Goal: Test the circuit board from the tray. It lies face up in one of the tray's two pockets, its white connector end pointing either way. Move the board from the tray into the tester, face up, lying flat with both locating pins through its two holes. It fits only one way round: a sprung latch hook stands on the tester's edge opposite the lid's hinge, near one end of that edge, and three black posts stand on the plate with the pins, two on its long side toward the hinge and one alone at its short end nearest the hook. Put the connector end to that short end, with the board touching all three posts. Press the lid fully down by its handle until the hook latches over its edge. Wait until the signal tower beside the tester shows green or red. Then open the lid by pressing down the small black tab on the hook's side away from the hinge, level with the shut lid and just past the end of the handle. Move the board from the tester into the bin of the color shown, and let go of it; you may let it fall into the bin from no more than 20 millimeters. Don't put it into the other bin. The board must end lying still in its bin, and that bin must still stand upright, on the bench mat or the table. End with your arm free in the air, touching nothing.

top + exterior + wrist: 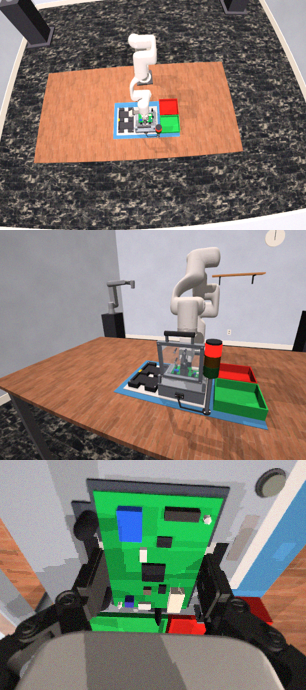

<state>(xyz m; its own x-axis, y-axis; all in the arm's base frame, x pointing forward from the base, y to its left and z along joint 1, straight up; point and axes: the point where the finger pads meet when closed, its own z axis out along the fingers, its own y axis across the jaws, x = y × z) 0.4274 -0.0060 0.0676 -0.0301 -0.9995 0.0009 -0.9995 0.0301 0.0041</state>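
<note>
Now: hand 1 cm above the green circuit board. From my hand the other things lie so: small black tab (6 cm behind, 6 cm to the left, 1 cm above); then clear lid (12 cm ahead, 10 cm above); then tester plate (1 cm ahead, 1 cm to the left, 1 cm below).
</note>
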